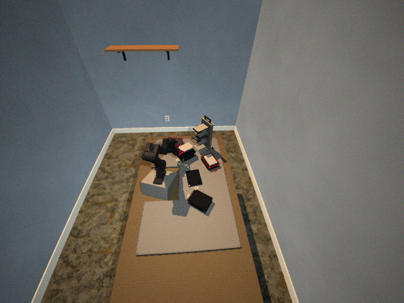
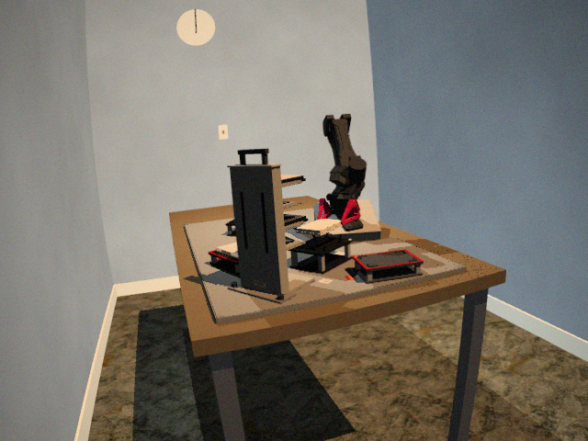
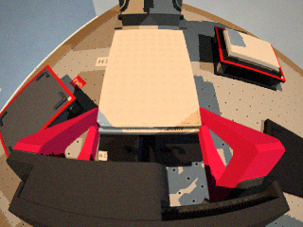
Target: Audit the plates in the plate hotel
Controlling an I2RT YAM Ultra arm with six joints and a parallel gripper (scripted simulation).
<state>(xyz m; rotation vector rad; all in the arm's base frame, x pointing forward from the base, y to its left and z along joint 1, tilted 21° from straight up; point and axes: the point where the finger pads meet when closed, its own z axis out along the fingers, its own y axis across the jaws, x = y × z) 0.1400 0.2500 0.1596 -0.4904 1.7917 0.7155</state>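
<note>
Right now my hand is 40 mm short of the tan well plate and 40 mm to the right of it. Also, from my hand: dark plate 180 mm ahead, 150 mm to the left, 50 mm above; then grey back panel 240 mm ahead, 200 mm to the left, 40 mm above; then H1 tag 80 mm ahead, 190 mm to the left, 120 mm below.
</note>
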